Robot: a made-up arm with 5 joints.
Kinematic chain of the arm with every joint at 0, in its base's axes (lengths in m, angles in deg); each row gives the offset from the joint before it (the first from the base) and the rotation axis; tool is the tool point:
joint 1: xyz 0 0 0.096 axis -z
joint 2: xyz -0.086 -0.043 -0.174 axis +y
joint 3: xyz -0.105 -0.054 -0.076 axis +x
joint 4: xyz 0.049 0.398 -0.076 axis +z
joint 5: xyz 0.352 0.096 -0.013 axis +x
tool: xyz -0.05 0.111 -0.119
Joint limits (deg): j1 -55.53..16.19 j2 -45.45..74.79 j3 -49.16..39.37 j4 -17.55..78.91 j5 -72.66..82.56
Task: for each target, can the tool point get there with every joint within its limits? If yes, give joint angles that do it. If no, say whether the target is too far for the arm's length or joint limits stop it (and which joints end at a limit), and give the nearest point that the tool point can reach.
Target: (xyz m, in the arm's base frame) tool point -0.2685 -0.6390 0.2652
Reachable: no: joint limits stop it (at a limit: joint 1, joint 2, joint 3, joint 4) | nearest point -0.6985 -0.5778 -0.0599 | short by 0.542 m
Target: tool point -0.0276 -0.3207 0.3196
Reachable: no: joint limits stop it (at a limit: joint 1, joint 2, joint 3, joint 4, joint 5) | nearest point -0.2861 0.1223 0.3196 | short by 0.513 m
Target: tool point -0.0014 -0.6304 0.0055
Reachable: no: joint limits stop it (at a limit: joint 1, joint 2, joint 3, joint 4, joint 5) | nearest point -0.2200 -0.4282 -0.4297 | short by 0.527 m
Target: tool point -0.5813 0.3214 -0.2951
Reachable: yes | joints -49.64 2.71 8.42 66.13 -37.76
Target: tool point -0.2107 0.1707 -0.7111
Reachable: yes | joints -28.25 25.89 -34.33 -4.24 -5.78
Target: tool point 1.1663 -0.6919 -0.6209
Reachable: no: too far | nearest point 0.5544 -0.0625 -0.3961 | short by 0.906 m
